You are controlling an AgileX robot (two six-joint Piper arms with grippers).
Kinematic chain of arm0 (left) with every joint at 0, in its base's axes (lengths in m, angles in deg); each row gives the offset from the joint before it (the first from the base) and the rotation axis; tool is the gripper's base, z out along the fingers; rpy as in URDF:
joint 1: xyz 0 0 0.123 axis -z
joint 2: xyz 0 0 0 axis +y
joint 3: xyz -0.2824 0 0.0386 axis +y
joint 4: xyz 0.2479 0 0.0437 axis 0.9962 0 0.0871
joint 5: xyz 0 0 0 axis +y
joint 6: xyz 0.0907 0 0.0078 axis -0.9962 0 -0.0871
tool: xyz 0 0 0 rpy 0 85 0
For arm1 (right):
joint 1: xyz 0 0 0.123 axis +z
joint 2: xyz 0 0 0 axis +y
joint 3: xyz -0.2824 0 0.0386 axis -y
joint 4: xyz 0.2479 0 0.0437 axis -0.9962 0 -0.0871
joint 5: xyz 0 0 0 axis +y
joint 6: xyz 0.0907 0 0.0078 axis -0.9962 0 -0.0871
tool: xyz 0 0 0 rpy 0 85 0
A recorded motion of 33 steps. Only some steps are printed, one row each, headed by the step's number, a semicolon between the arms.
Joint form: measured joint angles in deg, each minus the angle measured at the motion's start. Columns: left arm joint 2, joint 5, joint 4, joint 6, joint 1, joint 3; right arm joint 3, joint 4, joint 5, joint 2, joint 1, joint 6.
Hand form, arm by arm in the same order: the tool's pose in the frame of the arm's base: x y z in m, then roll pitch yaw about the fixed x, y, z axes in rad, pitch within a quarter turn. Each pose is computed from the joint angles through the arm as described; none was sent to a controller.
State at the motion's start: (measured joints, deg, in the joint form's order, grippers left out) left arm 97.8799 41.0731 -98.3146 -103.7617 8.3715 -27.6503; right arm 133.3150 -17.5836 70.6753 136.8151 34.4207 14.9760
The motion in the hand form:
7: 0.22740 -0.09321 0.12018 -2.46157 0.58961 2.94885; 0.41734 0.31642 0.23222 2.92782 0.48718 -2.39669
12: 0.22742 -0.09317 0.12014 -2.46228 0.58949 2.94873; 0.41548 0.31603 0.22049 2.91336 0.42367 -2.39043
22: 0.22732 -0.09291 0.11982 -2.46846 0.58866 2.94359; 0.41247 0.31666 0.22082 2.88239 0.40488 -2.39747
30: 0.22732 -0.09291 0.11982 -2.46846 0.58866 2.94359; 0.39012 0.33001 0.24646 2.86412 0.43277 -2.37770
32: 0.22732 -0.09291 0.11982 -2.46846 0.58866 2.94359; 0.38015 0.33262 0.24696 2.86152 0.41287 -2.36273
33: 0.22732 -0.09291 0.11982 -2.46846 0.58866 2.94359; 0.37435 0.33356 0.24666 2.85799 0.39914 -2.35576
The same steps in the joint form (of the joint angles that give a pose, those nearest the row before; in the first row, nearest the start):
7: 0.00 -0.14 0.00 -0.11 0.00 0.00; 0.10 0.00 -4.82 0.73 0.00 0.00
12: 0.00 -0.18 0.00 -0.11 0.00 0.00; 0.22 -0.16 -2.08 1.91 0.00 -0.13
22: 0.00 -0.41 0.21 -0.11 0.00 0.00; 0.22 -1.56 -0.71 1.87 0.00 -0.26
30: 0.00 -0.41 0.21 -0.11 0.00 0.00; -1.38 -2.28 -0.43 -1.84 2.54 -1.49
32: 0.00 -0.41 0.21 -0.11 0.00 0.00; -4.11 -2.28 -0.43 -3.42 3.46 -1.49
33: 0.00 -0.41 0.21 -0.11 0.00 0.00; -5.84 -2.37 -0.43 -4.35 3.94 -1.49

